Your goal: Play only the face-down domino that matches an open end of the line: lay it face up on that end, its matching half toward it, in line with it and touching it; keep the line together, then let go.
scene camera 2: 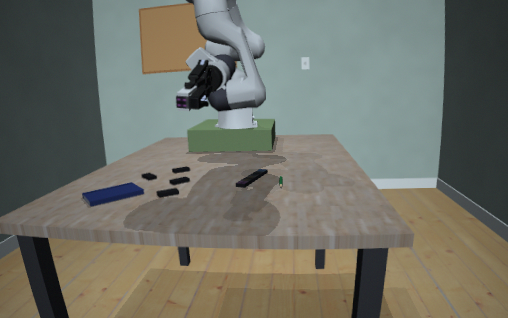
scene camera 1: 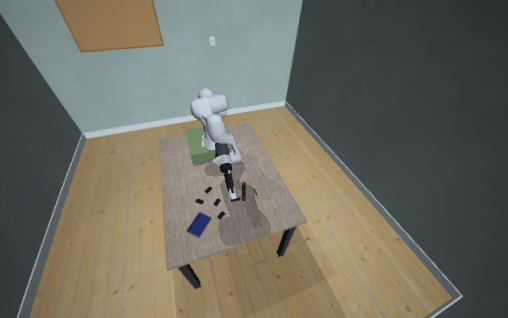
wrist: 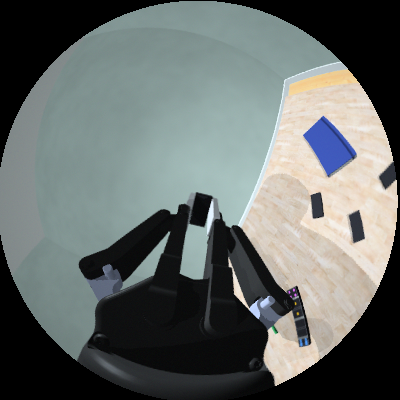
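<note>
My gripper is shut on a black domino, held high above the table; purple pips show on its side facing scene camera 2. In the wrist view its dark side shows. The line of face-up dominoes lies straight on the table below, purple pips at its front end, yellow in the middle, blue at the end toward the robot base. Several face-down dominoes lie apart from it, among them one nearest the front and one farthest back.
A blue book-like block lies at the front left of the table. A small green object lies right of the line. The arm stands on a green base block.
</note>
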